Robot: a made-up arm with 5 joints.
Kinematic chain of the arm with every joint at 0, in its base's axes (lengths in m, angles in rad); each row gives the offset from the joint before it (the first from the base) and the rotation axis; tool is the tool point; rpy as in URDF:
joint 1: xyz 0 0 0.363 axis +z
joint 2: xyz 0 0 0 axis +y
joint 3: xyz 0.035 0 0.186 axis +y
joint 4: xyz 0.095 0 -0.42 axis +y
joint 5: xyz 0.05 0 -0.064 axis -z
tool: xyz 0 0 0 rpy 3.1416 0 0
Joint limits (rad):
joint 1: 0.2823..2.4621
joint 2: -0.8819..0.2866
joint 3: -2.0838..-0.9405
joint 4: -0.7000..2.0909
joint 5: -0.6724..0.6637
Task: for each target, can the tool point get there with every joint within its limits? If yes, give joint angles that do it. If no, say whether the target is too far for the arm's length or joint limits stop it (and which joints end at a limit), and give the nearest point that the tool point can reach.
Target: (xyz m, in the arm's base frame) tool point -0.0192 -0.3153 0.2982
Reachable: no: joint limits stop it (at a limit: joint 1, joint 2, joint 3, joint 4) | nearest point 0.3460 0.1004 0.1979 | short by 0.562 m
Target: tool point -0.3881 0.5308 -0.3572
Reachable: no: too far | nearest point -0.2636 0.3606 0.1803 | short by 0.577 m
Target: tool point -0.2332 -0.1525 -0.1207
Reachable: no: joint limits stop it (at a limit: joint 1, joint 2, joint 3) | nearest point -0.2827 0.2283 0.1950 | short by 0.497 m
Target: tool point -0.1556 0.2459 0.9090
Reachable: yes | joints 2.1349 -0.4564 -1.8035 1.0616 0.2984
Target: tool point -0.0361 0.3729 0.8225
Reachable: yes | joints 1.6673 -0.3966 -1.6386 1.1103 -0.0739
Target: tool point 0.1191 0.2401 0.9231
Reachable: yes | joints 1.1104 -0.4907 -1.8131 1.0456 0.1133
